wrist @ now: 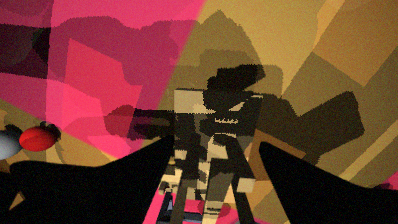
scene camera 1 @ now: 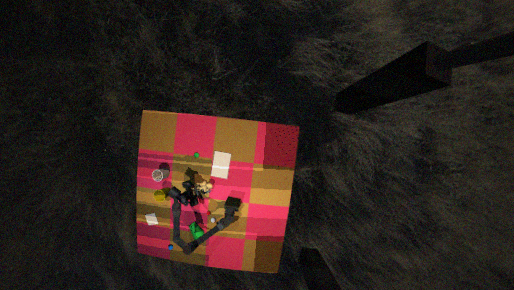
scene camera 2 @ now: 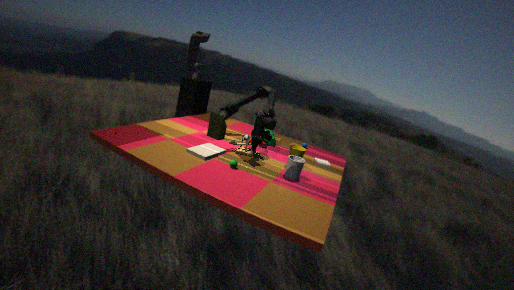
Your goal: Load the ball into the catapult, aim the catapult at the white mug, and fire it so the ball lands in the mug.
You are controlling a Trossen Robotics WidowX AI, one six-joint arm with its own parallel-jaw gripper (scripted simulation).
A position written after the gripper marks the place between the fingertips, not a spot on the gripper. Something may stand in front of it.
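Note:
In the wrist view, a wooden catapult (wrist: 214,130) and a red ball (wrist: 34,139) share the scene with the gripper (wrist: 216,142), which is open and holds nothing.

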